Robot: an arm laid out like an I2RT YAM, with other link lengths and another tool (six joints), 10 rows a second.
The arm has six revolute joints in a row. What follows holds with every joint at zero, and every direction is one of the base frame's.
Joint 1 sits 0.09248 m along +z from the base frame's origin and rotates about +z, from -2.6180 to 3.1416 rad.
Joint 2 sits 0.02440 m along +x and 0.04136 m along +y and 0.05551 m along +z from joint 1 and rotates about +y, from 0.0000 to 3.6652 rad.
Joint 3 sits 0.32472 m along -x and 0.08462 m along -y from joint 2 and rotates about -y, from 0.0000 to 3.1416 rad.
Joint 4 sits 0.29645 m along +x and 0.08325 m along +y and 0.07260 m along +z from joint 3 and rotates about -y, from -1.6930 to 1.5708 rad.
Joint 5 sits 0.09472 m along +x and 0.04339 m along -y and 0.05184 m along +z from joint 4 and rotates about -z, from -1.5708 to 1.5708 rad.
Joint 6 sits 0.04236 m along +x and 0.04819 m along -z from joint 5 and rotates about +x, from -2.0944 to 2.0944 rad.
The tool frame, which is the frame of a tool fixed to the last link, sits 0.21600 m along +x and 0.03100 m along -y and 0.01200 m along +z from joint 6; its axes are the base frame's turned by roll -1.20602, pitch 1.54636 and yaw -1.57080 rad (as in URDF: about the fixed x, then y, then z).
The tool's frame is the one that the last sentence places.
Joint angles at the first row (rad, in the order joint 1, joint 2, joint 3, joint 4, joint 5, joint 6):
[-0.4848, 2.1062, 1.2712, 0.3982, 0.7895, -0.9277]
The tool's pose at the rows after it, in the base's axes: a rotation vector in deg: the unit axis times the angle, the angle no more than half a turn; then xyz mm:
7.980, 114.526, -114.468, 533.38, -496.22, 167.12
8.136, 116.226, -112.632, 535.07, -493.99, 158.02
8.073, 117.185, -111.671, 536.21, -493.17, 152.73
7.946, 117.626, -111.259, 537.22, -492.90, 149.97
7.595, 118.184, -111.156, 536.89, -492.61, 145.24
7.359, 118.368, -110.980, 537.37, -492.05, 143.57
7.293, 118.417, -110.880, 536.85, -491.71, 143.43
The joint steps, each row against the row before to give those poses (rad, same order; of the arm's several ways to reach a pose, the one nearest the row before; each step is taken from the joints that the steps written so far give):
[0.0004, -0.0019, 0.0047, -0.0362, -0.0167, 0.0249]
[0.0012, 0.0027, 0.0099, -0.0430, -0.0149, 0.0311]
[-0.0001, 0.0032, 0.0070, -0.0227, -0.0090, 0.0142]
[0.0001, 0.0033, 0.0045, -0.0098, -0.0042, 0.0050]
[0.0000, 0.0052, 0.0000, -0.0046, -0.0007, 0.0011]
[0.0004, 0.0012, -0.0003, -0.0016, -0.0024, 0.0001]
[-0.0004, -0.0023, -0.0030, 0.0001, -0.0018, -0.0001]

